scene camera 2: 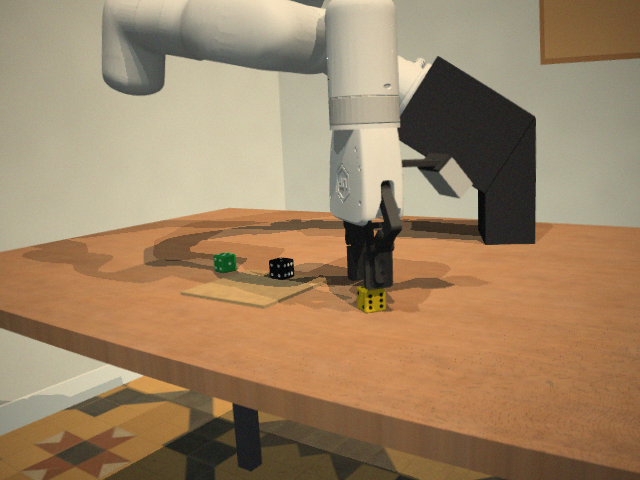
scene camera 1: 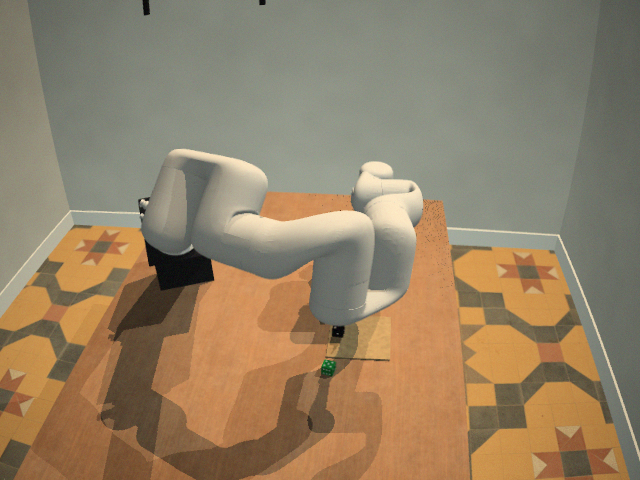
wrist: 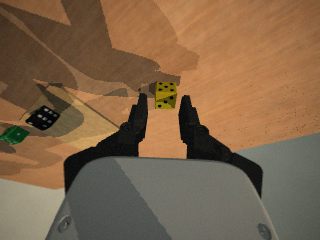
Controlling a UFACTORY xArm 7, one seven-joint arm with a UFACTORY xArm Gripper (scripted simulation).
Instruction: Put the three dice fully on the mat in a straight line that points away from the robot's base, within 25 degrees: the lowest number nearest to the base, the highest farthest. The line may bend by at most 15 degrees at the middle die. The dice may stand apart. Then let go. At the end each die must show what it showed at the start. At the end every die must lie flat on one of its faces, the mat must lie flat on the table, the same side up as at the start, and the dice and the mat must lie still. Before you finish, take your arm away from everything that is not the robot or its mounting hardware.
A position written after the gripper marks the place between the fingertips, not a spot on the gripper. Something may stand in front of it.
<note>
In view: the gripper point(scene camera 2: 369, 283) and a tan mat point(scene camera 2: 254, 288).
The tan mat is seen too in scene camera 1 point(scene camera 1: 369, 339) and in the wrist view point(wrist: 79, 125). The gripper shows as well in the wrist view point(wrist: 163, 104).
</note>
